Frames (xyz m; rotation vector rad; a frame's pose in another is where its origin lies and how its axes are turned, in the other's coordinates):
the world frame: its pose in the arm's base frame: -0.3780 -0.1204 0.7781 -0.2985 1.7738 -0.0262
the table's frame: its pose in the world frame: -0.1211 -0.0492 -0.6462 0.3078 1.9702 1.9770
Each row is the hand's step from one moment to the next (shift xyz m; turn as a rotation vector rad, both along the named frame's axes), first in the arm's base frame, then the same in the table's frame.
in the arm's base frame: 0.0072 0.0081 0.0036 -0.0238 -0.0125 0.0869
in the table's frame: 0.0077 0.0079 0.0030 0.0647 -0.0384 -0.0512
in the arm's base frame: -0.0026 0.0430 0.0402 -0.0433 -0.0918 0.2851
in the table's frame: 0.0572 -0.0011 0.0142 0.1852 -0.1008 -0.2171
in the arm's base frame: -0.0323 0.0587 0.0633 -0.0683 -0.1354 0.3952
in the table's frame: 0.0842 -0.0308 0.0214 0.2519 -0.1492 -0.3057
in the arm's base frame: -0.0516 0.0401 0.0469 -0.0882 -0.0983 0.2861
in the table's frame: 0.0597 -0.0503 0.0193 0.1811 -0.1458 -0.2128
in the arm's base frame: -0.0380 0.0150 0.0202 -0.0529 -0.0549 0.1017
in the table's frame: 0.0240 -0.0374 0.0101 0.0527 -0.0762 -0.0870
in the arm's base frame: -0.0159 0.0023 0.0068 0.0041 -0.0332 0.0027
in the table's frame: 0.0065 -0.0161 0.0019 -0.0160 -0.0022 -0.0294
